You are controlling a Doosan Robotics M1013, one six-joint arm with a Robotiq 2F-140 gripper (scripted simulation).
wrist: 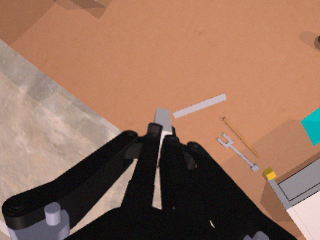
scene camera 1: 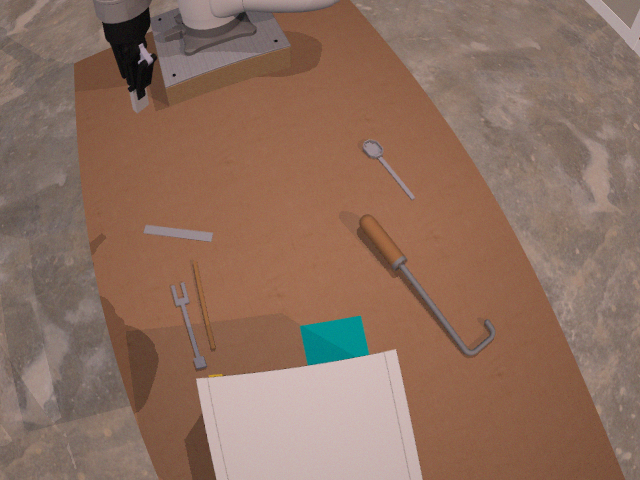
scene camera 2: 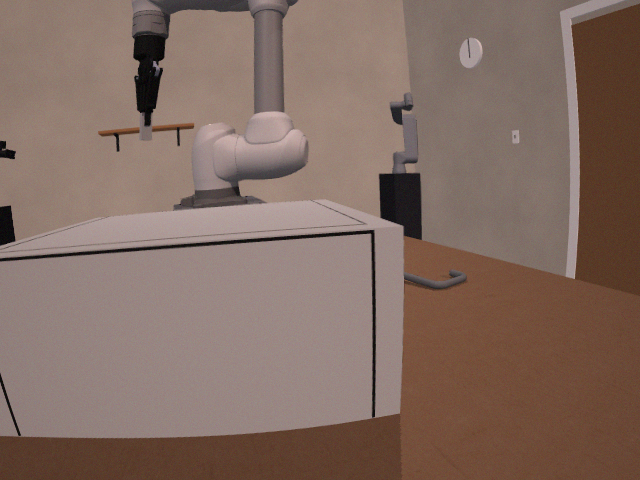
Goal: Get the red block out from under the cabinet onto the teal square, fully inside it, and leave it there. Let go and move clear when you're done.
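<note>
Through scene camera 1 I see my gripper point(scene camera 1: 141, 106), together with a long hook tool point(scene camera 1: 393, 255) and a teal square point(scene camera 1: 335, 340). The wrist view gives me my gripper too point(wrist: 160, 119). And in scene camera 2 there it is again, my own gripper point(scene camera 2: 145, 140).
</note>
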